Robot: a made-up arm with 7 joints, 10 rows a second.
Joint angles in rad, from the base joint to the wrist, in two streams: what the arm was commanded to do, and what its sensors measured. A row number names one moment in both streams.
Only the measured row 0 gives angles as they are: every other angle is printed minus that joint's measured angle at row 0.
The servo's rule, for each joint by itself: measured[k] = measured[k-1] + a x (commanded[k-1-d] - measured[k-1]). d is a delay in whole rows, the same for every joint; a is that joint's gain. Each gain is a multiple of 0.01, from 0.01 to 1. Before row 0 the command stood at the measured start. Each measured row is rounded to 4 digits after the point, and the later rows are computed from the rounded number. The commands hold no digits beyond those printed.
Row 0, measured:
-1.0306, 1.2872, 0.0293, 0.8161, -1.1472, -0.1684, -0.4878
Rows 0 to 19, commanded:
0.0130, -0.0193, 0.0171, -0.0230, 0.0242, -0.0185, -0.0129
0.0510, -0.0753, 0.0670, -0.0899, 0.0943, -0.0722, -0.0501
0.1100, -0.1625, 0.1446, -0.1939, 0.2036, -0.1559, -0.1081
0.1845, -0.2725, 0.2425, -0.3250, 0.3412, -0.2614, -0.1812
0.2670, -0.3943, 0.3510, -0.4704, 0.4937, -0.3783, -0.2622
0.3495, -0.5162, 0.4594, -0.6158, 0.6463, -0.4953, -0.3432
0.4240, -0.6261, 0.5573, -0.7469, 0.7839, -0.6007, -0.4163
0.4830, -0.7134, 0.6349, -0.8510, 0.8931, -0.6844, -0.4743
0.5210, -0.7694, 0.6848, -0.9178, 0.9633, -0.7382, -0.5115
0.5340, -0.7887, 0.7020, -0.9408, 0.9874, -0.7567, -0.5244
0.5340, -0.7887, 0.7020, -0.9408, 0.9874, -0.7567, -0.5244
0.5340, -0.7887, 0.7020, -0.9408, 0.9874, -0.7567, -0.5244
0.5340, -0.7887, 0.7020, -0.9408, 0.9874, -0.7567, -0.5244
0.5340, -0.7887, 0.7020, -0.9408, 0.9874, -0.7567, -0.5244
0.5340, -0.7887, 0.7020, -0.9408, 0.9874, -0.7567, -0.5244
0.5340, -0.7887, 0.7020, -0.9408, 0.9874, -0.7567, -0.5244
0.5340, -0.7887, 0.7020, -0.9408, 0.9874, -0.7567, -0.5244
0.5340, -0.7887, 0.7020, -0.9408, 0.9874, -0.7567, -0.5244
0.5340, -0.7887, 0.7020, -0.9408, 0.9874, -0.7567, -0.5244
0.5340, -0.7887, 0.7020, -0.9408, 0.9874, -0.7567, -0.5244
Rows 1 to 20, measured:
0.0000, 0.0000, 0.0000, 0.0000, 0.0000, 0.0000, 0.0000
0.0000, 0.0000, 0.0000, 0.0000, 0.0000, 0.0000, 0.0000
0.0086, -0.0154, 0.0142, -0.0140, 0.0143, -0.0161, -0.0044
0.0366, -0.0633, 0.0580, -0.0603, 0.0615, -0.0649, -0.0199
0.0850, -0.1427, 0.1299, -0.1418, 0.1453, -0.1441, -0.0499
0.1507, -0.2465, 0.2234, -0.2536, 0.2609, -0.2462, -0.0945
0.2275, -0.3647, 0.3293, -0.3858, 0.3983, -0.3611, -0.1515
0.3080, -0.4859, 0.4373, -0.5261, 0.5446, -0.4779, -0.2167
0.3846, -0.5981, 0.5369, -0.6608, 0.6858, -0.5847, -0.2846
0.4495, -0.6903, 0.6182, -0.7768, 0.8081, -0.6714, -0.3491
0.4967, -0.7536, 0.6735, -0.8628, 0.8997, -0.7295, -0.4043
0.5213, -0.7817, 0.6972, -0.9104, 0.9514, -0.7532, -0.4451
0.5297, -0.7873, 0.7012, -0.9289, 0.9726, -0.7562, -0.4721
0.5325, -0.7884, 0.7019, -0.9362, 0.9813, -0.7566, -0.4899
0.5335, -0.7886, 0.7020, -0.9390, 0.9849, -0.7567, -0.5016
0.5338, -0.7887, 0.7020, -0.9401, 0.9864, -0.7567, -0.5094
0.5339, -0.7887, 0.7020, -0.9405, 0.9870, -0.7567, -0.5145
0.5340, -0.7887, 0.7020, -0.9407, 0.9872, -0.7567, -0.5179
0.5340, -0.7887, 0.7020, -0.9408, 0.9873, -0.7567, -0.5201
0.5340, -0.7887, 0.7020, -0.9408, 0.9874, -0.7567, -0.5216
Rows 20 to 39, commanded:
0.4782, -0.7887, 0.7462, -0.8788, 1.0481, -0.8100, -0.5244
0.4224, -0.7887, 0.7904, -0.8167, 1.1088, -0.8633, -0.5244
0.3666, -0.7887, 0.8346, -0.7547, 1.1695, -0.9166, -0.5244
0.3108, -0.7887, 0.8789, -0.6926, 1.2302, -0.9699, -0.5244
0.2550, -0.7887, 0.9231, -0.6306, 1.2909, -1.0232, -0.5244
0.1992, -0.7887, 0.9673, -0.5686, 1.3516, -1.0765, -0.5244
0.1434, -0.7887, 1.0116, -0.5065, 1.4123, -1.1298, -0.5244
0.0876, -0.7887, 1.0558, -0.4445, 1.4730, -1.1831, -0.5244
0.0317, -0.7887, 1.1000, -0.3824, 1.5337, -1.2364, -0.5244
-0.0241, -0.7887, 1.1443, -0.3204, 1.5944, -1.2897, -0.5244
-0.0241, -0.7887, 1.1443, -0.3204, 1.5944, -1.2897, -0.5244
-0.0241, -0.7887, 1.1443, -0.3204, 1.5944, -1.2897, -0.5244
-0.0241, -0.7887, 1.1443, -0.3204, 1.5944, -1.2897, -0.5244
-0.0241, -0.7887, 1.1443, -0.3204, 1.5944, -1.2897, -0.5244
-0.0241, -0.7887, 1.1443, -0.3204, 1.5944, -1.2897, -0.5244
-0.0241, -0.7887, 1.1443, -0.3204, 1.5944, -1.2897, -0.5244
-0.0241, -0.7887, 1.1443, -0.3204, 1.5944, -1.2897, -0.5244
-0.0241, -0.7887, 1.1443, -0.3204, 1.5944, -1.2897, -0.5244
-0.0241, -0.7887, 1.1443, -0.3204, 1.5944, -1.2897, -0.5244
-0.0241, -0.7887, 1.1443, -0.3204, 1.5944, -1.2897, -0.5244
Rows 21 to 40, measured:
0.5340, -0.7887, 0.7020, -0.9408, 0.9874, -0.7567, -0.5226
0.5340, -0.7887, 0.7020, -0.9408, 0.9874, -0.7567, -0.5232
0.4972, -0.7887, 0.7387, -0.9030, 1.0232, -0.8031, -0.5236
0.4478, -0.7887, 0.7816, -0.8504, 1.0737, -0.8555, -0.5239
0.3942, -0.7887, 0.8256, -0.7920, 1.1302, -0.9087, -0.5241
0.3392, -0.7887, 0.8698, -0.7314, 1.1892, -0.9619, -0.5242
0.2836, -0.7887, 0.9140, -0.6699, 1.2492, -1.0152, -0.5243
0.2279, -0.7887, 0.9582, -0.6081, 1.3096, -1.0685, -0.5243
0.1721, -0.7887, 1.0025, -0.5461, 1.3702, -1.1218, -0.5243
0.1163, -0.7887, 1.0467, -0.4841, 1.4309, -1.1751, -0.5243
0.0605, -0.7887, 1.0909, -0.4221, 1.4916, -1.2284, -0.5243
0.0047, -0.7887, 1.1352, -0.3601, 1.5523, -1.2817, -0.5243
-0.0143, -0.7887, 1.1428, -0.3359, 1.5771, -1.2887, -0.5243
-0.0208, -0.7887, 1.1440, -0.3264, 1.5873, -1.2896, -0.5243
-0.0230, -0.7887, 1.1442, -0.3227, 1.5915, -1.2897, -0.5243
-0.0237, -0.7887, 1.1443, -0.3213, 1.5932, -1.2897, -0.5243
-0.0240, -0.7887, 1.1443, -0.3208, 1.5939, -1.2897, -0.5243
-0.0241, -0.7887, 1.1443, -0.3206, 1.5942, -1.2897, -0.5243
-0.0241, -0.7887, 1.1443, -0.3205, 1.5943, -1.2897, -0.5243
-0.0241, -0.7887, 1.1443, -0.3204, 1.5944, -1.2897, -0.5243

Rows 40 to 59, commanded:
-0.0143, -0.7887, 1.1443, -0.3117, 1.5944, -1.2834, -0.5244
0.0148, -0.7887, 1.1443, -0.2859, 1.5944, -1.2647, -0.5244
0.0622, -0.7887, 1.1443, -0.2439, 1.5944, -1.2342, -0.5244
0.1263, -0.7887, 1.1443, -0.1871, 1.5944, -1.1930, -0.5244
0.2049, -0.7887, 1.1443, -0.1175, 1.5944, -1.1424, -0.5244
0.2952, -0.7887, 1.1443, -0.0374, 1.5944, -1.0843, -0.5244
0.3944, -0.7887, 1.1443, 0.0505, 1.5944, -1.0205, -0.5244
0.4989, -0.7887, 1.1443, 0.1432, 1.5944, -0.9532, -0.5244
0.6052, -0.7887, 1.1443, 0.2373, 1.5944, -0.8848, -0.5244
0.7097, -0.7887, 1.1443, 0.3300, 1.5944, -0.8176, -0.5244
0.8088, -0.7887, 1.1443, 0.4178, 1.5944, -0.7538, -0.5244
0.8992, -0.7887, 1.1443, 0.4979, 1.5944, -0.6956, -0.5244
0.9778, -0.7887, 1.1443, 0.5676, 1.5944, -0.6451, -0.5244
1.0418, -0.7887, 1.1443, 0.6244, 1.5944, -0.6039, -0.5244
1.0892, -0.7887, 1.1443, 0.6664, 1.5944, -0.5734, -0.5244
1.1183, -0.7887, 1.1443, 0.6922, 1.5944, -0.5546, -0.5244
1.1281, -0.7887, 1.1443, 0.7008, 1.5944, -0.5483, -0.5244
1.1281, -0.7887, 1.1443, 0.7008, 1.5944, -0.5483, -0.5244
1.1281, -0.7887, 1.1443, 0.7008, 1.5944, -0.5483, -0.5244
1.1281, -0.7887, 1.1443, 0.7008, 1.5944, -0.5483, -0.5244
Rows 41 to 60, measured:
-0.0241, -0.7887, 1.1443, -0.3204, 1.5944, -1.2897, -0.5243
-0.0241, -0.7887, 1.1443, -0.3204, 1.5944, -1.2897, -0.5243
-0.0176, -0.7887, 1.1443, -0.3151, 1.5944, -1.2842, -0.5243
0.0038, -0.7887, 1.1443, -0.2973, 1.5944, -1.2672, -0.5243
0.0423, -0.7887, 1.1443, -0.2647, 1.5944, -1.2385, -0.5243
0.0977, -0.7887, 1.1443, -0.2174, 1.5944, -1.1989, -0.5243
0.1685, -0.7887, 1.1443, -0.1565, 1.5944, -1.1497, -0.5243
0.2521, -0.7887, 1.1443, -0.0838, 1.5944, -1.0928, -0.5243
0.3460, -0.7887, 1.1443, -0.0019, 1.5944, -1.0299, -0.5243
0.4469, -0.7887, 1.1443, 0.0866, 1.5944, -0.9632, -0.5243
0.5514, -0.7887, 1.1443, 0.1785, 1.5944, -0.8950, -0.5243
0.6559, -0.7887, 1.1443, 0.2709, 1.5944, -0.8277, -0.5243
0.7568, -0.7887, 1.1443, 0.3605, 1.5944, -0.7634, -0.5243
0.8508, -0.7887, 1.1443, 0.4443, 1.5944, -0.7044, -0.5243
0.9346, -0.7887, 1.1443, 0.5195, 1.5944, -0.6528, -0.5243
1.0054, -0.7887, 1.1443, 0.5835, 1.5944, -0.6103, -0.5243
1.0607, -0.7887, 1.1443, 0.6341, 1.5944, -0.5782, -0.5243
1.0987, -0.7887, 1.1443, 0.6695, 1.5944, -0.5577, -0.5243
1.1181, -0.7887, 1.1443, 0.6886, 1.5944, -0.5495, -0.5243
1.1247, -0.7887, 1.1443, 0.6960, 1.5944, -0.5485, -0.5243

